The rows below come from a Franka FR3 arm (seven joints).
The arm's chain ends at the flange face. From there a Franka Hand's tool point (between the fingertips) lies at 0.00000 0.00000 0.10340 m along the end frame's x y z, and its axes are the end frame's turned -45 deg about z.
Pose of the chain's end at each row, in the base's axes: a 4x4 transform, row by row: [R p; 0 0 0 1], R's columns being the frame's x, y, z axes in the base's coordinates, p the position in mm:
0.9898, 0.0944, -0.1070, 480.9; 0.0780, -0.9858, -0.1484, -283.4; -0.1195, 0.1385, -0.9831, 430.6; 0, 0, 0, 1
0.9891, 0.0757, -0.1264, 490.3; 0.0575, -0.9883, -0.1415, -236.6; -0.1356, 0.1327, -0.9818, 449.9; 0, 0, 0, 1
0.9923, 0.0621, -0.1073, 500.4; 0.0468, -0.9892, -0.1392, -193.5; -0.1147, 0.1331, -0.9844, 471.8; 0, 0, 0, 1
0.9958, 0.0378, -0.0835, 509.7; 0.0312, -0.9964, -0.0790, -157.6; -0.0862, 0.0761, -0.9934, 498.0; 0, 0, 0, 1
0.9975, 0.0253, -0.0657, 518.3; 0.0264, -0.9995, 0.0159, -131.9; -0.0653, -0.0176, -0.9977, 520.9; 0, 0, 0, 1
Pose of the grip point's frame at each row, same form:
0.6331, 0.7666, -0.1070, 469.8; 0.7522, -0.6419, -0.1484, -298.7; -0.1824, 0.0134, -0.9831, 328.9; 0, 0, 0, 1
0.6459, 0.7529, -0.1264, 477.2; 0.7395, -0.6582, -0.1415, -251.2; -0.1897, -0.0021, -0.9818, 348.4; 0, 0, 0, 1
0.6578, 0.7456, -0.1073, 489.3; 0.7326, -0.6664, -0.1392, -207.9; -0.1752, 0.0130, -0.9844, 370.0; 0, 0, 0, 1
0.6774, 0.7309, -0.0835, 501.1; 0.7266, -0.6825, -0.0790, -165.8; -0.1148, -0.0071, -0.9934, 395.3; 0, 0, 0, 1
0.6874, 0.7232, -0.0657, 511.5; 0.7254, -0.6881, 0.0159, -130.3; -0.0337, -0.0586, -0.9977, 417.7; 0, 0, 0, 1

